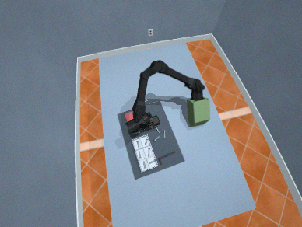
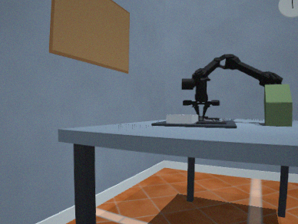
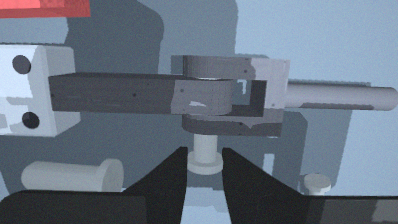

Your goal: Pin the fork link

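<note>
The eye plate is 3 cm to the right of my hand, 3 cm below it and 2 cm ahead of it. Also, from my hand: thick headed pin (7 cm ahead, 3 cm below, 2 cm to the left); dark mat (6 cm to the left, 5 cm below); thin headed pin (7 cm behind, 4 cm to the left, 4 cm below).
</note>
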